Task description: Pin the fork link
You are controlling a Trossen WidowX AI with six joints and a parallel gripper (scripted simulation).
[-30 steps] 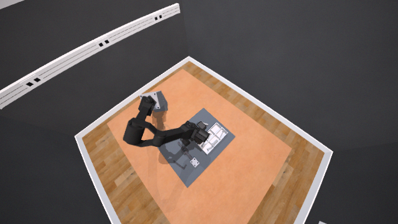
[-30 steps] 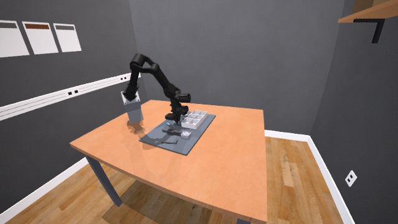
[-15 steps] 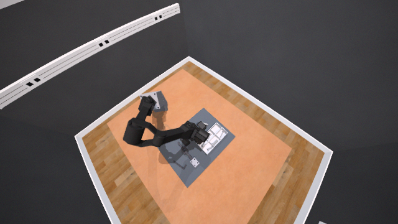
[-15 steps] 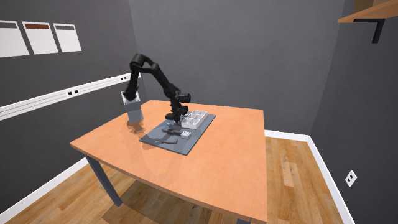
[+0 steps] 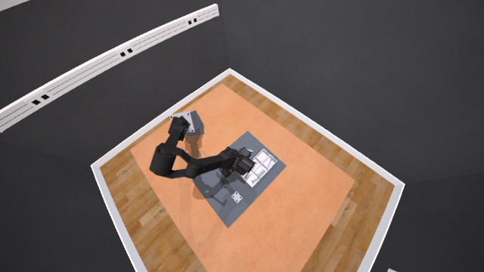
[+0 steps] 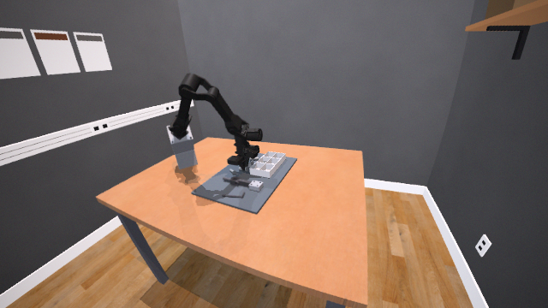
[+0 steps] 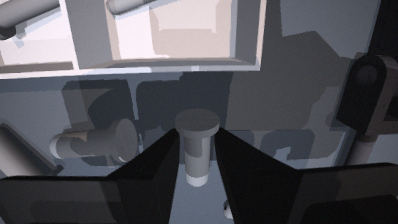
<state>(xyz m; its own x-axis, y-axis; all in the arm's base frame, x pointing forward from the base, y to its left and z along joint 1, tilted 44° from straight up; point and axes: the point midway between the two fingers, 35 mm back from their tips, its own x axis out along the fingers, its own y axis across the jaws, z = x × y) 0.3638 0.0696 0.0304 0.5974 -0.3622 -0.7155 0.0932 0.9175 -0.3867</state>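
Right now the thick headed pin is 10 mm behind my hand and 30 mm below it. From my hand the other things lie so: dark fork link (120 mm to the right, 30 mm below); then grey mat (40 mm ahead, 20 mm to the right, 50 mm below); then dark flat bar (40 mm ahead, 120 mm to the right, 30 mm below).
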